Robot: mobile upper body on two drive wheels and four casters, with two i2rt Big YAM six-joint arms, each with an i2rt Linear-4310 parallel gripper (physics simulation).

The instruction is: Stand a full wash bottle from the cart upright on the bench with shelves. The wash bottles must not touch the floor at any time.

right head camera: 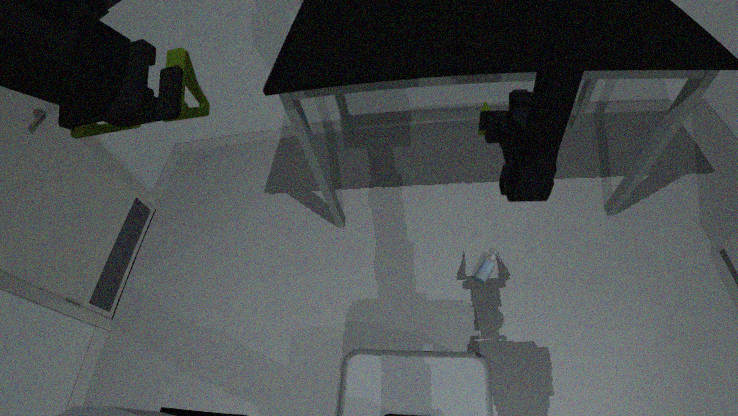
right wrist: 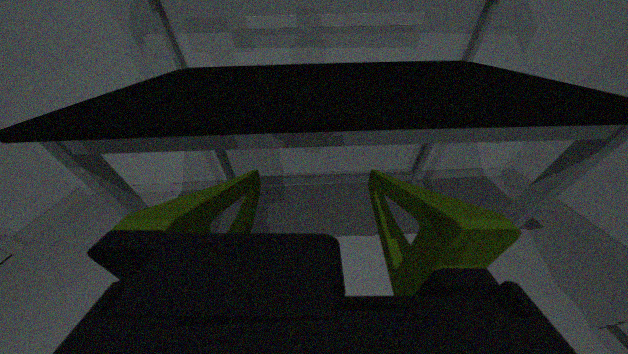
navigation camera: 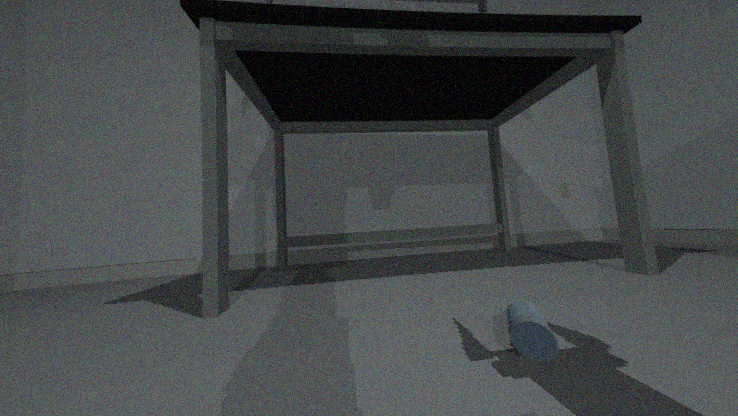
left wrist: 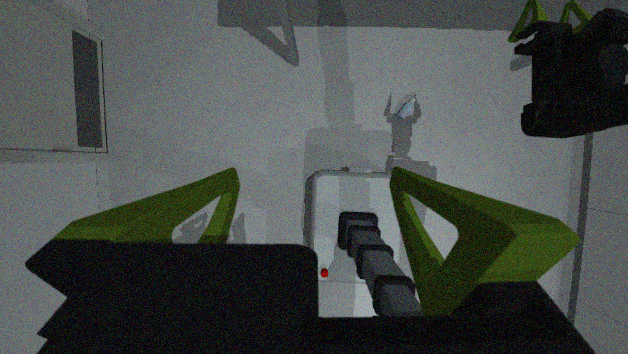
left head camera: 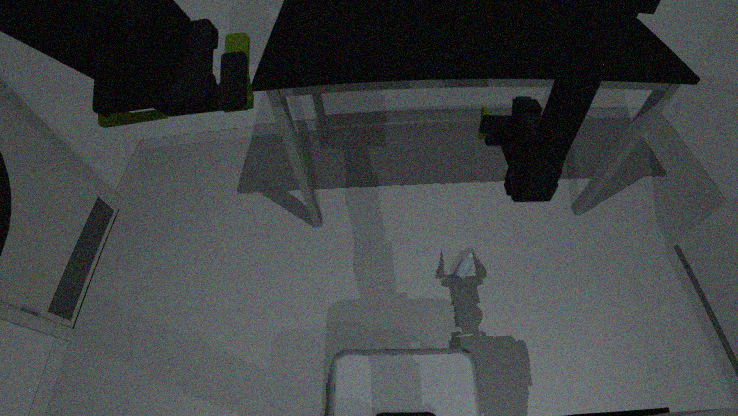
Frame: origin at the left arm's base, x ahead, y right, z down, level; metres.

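Seen in the pictures: left gripper, between the fingertips: (right head camera: 172,115) (left wrist: 314,176) (left head camera: 208,106); right gripper, between the fingertips: (right head camera: 502,103) (right wrist: 314,176) (left head camera: 499,108).
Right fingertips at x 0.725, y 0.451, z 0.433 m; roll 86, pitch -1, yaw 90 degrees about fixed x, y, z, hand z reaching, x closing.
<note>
Offsets run from my right fingertips to a thing's middle. "spot": to the spot under its first point.
A wash bottle with blue liquid {dx +0.020, dy +0.102, dz +0.952 m} (left head camera: 465,266) (right head camera: 484,268) (left wrist: 406,108) (navigation camera: 532,333) lies on its side on the floor in front of the bench, its round base toward the navigation camera. The bench's dark top (left head camera: 439,41) (right head camera: 439,41) (right wrist: 320,100) (navigation camera: 413,21) is at the top of both head views; no bottle shows on the visible part. My right gripper (right wrist: 314,176) (left wrist: 552,9) is open and empty, in front of the bench edge and above floor level. My left gripper (left wrist: 314,176) is open and empty, off to the left. The cart does not show.
Bench legs {spot: dx +0.265, dy -0.622, dz +0.455 m} (left head camera: 299,160) (right head camera: 315,160) (navigation camera: 214,165) stand on the floor behind the bottle. My pale base (left head camera: 403,369) (right head camera: 413,369) is at the bottom of the head views. A pale cabinet or door with a dark panel (left head camera: 82,258) (right head camera: 123,253) (left wrist: 87,90) is at the left. The views are dim and grainy.
</note>
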